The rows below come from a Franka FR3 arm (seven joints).
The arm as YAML. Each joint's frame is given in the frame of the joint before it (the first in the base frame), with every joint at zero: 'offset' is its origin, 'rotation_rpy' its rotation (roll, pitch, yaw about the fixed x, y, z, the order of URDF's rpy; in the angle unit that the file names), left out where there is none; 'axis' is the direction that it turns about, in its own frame. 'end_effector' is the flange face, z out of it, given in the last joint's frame.
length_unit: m
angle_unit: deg
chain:
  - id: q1
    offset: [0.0, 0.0, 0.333]
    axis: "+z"
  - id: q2
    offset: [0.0, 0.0, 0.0]
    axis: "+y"
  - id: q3
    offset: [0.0, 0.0, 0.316]
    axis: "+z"
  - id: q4
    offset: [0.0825, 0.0, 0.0]
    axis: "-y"
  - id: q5
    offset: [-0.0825, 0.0, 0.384]
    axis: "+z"
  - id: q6
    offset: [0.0, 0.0, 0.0]
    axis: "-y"
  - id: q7
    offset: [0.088, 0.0, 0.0]
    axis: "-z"
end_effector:
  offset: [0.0, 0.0, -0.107]
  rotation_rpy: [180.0, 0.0, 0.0]
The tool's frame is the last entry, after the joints.
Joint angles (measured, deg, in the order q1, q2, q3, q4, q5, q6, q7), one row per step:
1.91, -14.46, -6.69, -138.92, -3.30, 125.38, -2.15
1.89, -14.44, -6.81, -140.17, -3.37, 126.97, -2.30
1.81, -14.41, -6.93, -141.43, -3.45, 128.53, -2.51
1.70, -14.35, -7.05, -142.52, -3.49, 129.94, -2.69
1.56, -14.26, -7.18, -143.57, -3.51, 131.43, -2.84
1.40, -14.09, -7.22, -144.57, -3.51, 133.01, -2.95
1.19, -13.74, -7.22, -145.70, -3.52, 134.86, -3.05
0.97, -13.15, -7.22, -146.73, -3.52, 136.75, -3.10
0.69, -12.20, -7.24, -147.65, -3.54, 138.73, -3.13
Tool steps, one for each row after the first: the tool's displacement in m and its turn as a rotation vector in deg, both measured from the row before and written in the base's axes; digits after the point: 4 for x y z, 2 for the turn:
-0.0028, -0.0005, -0.0075, 0.00, -0.32, 0.12
-0.0031, -0.0009, -0.0077, -0.01, -0.26, 0.13
-0.0027, -0.0012, -0.0067, 0.02, -0.26, 0.04
-0.0025, -0.0015, -0.0064, 0.03, -0.35, -0.05
-0.0022, -0.0009, -0.0064, 0.01, -0.41, -0.03
-0.0024, -0.0009, -0.0083, -0.02, -0.37, -0.04
-0.0020, -0.0010, -0.0091, -0.02, -0.27, -0.11
-0.0015, -0.0017, -0.0108, -0.05, -0.11, -0.20

